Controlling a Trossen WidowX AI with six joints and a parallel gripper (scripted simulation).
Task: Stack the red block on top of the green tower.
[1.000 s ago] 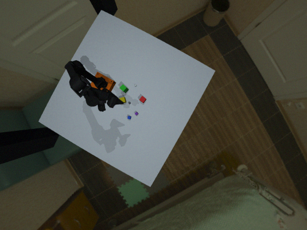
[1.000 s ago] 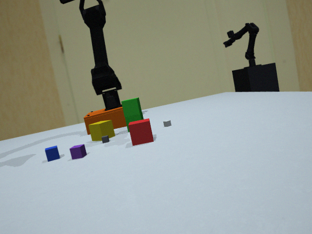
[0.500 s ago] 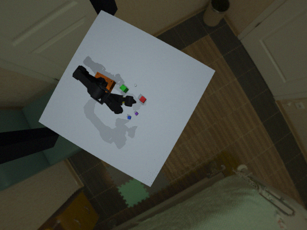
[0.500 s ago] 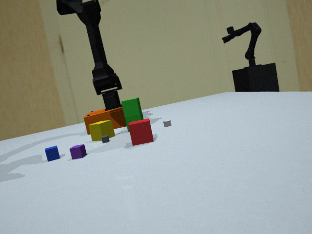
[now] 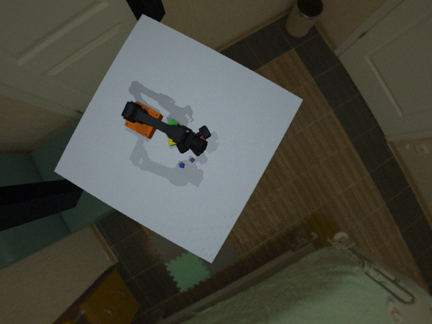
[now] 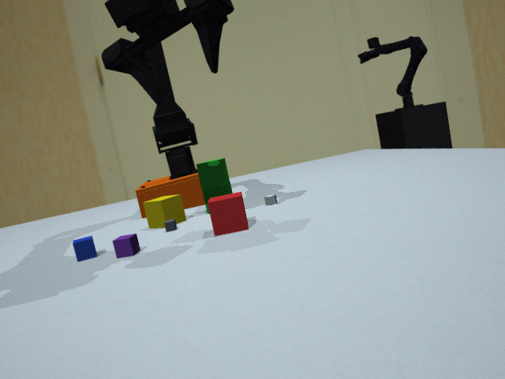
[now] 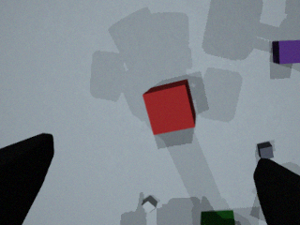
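Now: the red block 18 cm below my gripper tip, 2 cm to the left of it and 1 cm behind it. From my gripper tip the other things lie so: purple cube 19 cm below, 12 cm to the right; then yellow cube 17 cm below, 17 cm behind, 7 cm to the right; then small grey cube 19 cm below, 11 cm behind, 6 cm to the right.
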